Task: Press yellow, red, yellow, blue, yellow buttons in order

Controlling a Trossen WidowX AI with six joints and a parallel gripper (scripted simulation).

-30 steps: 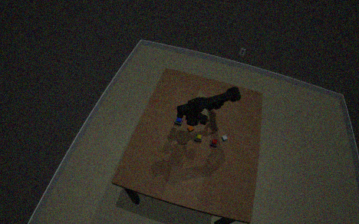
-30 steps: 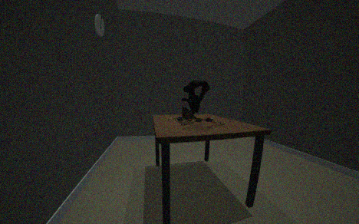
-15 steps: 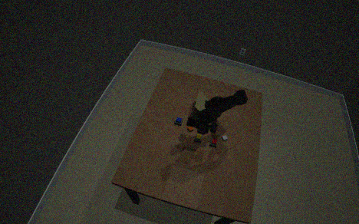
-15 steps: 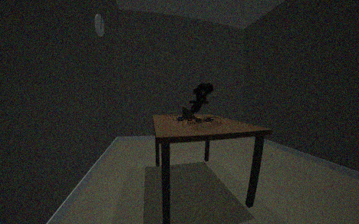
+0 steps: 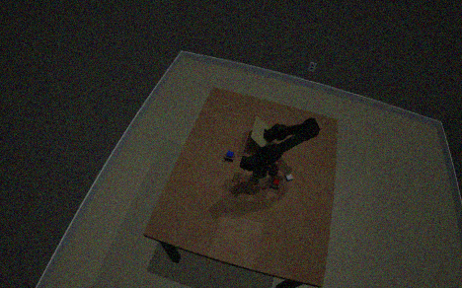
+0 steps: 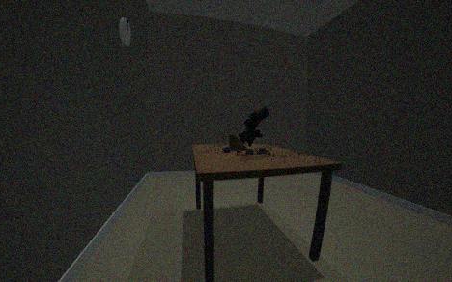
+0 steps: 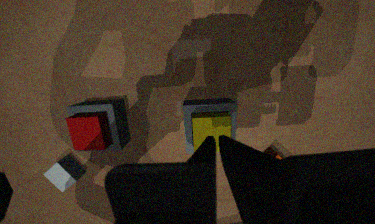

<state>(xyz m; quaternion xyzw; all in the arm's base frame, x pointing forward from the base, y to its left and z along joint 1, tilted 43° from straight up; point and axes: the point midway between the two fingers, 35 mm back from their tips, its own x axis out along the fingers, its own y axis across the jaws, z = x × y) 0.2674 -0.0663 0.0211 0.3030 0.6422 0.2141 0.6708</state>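
My gripper tip is now 2 cm above the yellow button. Also, from my gripper tip: blue button 16 cm to the right, 11 cm behind, 2 cm below; orange block 7 cm behind, 6 cm to the right, 5 cm below; red button 11 cm to the left, 2 cm below, 2 cm ahead.
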